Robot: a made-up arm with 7 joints.
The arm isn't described. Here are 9 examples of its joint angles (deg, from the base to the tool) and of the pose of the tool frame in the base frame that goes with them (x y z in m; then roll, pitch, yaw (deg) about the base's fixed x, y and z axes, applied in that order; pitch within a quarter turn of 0, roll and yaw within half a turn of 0).
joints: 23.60 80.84 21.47 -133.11 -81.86 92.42 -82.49
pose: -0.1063 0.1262 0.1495 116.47 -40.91 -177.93
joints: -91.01 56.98 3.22 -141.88 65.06 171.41 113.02
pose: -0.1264 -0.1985 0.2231 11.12 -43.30 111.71
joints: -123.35 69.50 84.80 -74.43 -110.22 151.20 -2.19
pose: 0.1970 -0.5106 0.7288 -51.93 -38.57 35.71
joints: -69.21 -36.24 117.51 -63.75 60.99 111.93 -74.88
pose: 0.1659 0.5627 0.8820 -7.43 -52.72 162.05
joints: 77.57 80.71 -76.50 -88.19 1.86 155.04 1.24
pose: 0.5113 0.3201 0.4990 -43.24 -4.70 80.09
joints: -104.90 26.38 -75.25 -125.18 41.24 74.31 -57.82
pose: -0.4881 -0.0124 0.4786 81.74 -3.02 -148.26
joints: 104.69 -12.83 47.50 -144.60 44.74 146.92 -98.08
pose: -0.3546 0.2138 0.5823 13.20 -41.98 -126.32
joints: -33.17 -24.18 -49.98 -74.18 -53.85 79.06 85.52
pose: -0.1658 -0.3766 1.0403 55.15 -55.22 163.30
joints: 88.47 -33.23 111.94 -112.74 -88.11 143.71 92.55
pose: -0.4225 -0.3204 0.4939 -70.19 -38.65 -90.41
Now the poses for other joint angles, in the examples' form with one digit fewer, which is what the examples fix.
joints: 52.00 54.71 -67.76 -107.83 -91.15 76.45 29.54
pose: 0.491 -0.161 0.475 -114.7 26.6 -15.6
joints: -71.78 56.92 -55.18 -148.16 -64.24 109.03 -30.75
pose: -0.276 -0.093 0.253 124.6 64.9 32.8
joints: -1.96 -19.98 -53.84 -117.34 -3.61 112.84 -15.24
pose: 0.206 -0.443 0.759 40.7 -36.2 -35.1
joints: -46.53 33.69 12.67 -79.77 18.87 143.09 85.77
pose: 0.435 -0.420 0.686 61.3 -3.1 -134.6
